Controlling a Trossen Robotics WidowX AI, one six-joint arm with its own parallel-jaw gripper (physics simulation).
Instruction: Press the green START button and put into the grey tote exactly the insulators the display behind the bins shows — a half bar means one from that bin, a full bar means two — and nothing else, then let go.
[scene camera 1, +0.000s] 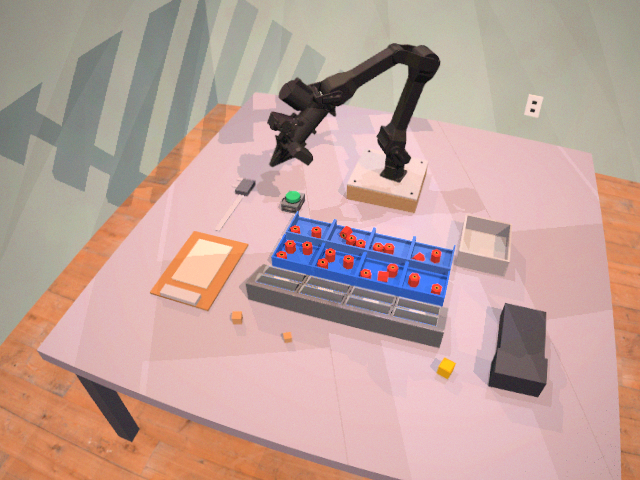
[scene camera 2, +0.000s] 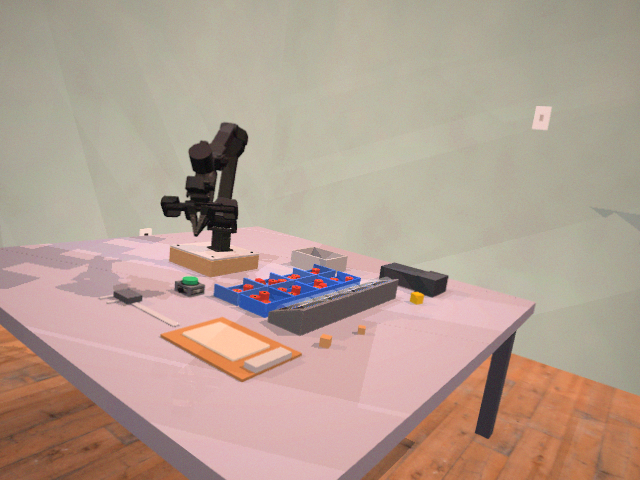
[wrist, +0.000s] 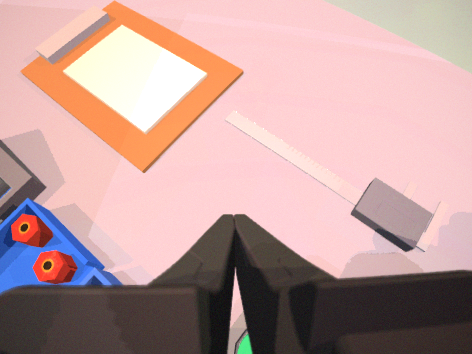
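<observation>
My gripper (scene camera 1: 272, 163) (scene camera 2: 196, 233) (wrist: 233, 225) is shut and empty, raised above the table behind the START button. The green START button (scene camera 1: 292, 196) (scene camera 2: 189, 280) (wrist: 245, 345) sits on a dark base left of the blue bins (scene camera 1: 320, 272) (scene camera 2: 253, 305) (wrist: 65, 240). Several red insulators (scene camera 1: 348, 261) (scene camera 2: 264, 296) (wrist: 60, 268) lie in two rows of bins, some upright and some tipped. The grey display (scene camera 1: 341, 312) (scene camera 2: 341, 310) (wrist: 25, 185) runs along the bins; its bars are too small to read. The grey tote (scene camera 1: 483, 260) (scene camera 2: 305, 260) shows no insulators inside in scene camera 1.
An orange clipboard (scene camera 1: 225, 276) (scene camera 2: 191, 343) (wrist: 215, 75) and a caliper (scene camera 1: 245, 186) (scene camera 2: 127, 295) (wrist: 392, 212) lie left of the bins. Small orange cubes (scene camera 1: 236, 317) (scene camera 2: 325, 341), a yellow cube (scene camera 1: 445, 367) (scene camera 2: 416, 297) and a dark block (scene camera 1: 519, 351) (scene camera 2: 413, 279) stand beyond the display.
</observation>
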